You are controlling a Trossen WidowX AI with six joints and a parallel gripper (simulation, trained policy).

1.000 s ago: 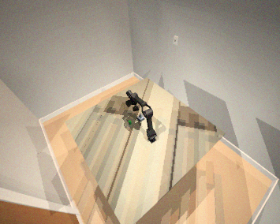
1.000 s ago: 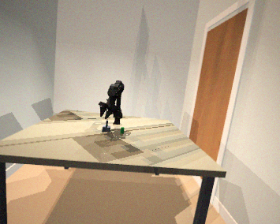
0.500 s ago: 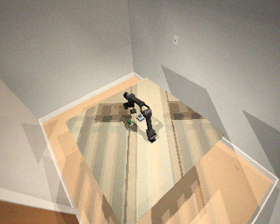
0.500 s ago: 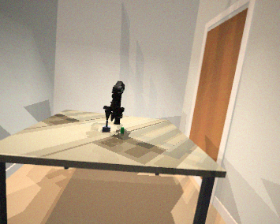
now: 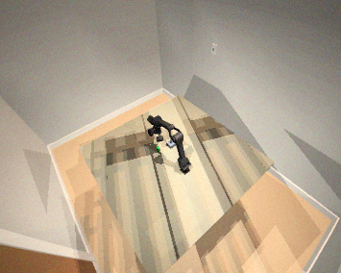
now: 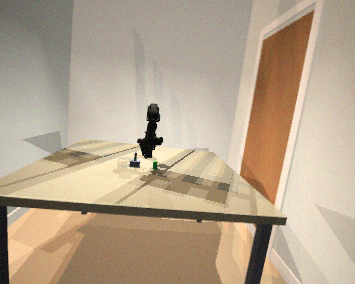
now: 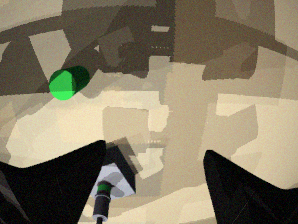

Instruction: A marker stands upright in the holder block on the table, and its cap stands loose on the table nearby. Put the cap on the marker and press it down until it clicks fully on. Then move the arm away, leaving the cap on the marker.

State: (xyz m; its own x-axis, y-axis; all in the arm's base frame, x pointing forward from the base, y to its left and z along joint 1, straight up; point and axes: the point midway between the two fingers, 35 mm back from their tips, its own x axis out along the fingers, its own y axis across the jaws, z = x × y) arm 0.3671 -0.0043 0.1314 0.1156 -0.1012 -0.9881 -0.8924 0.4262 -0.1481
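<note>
The green cap is 60 mm behind my gripper tip, 60 mm to the left of it and 70 mm below it. Also, from my gripper tip: holder block: 90 mm behind, 70 mm to the right, 80 mm below.
</note>
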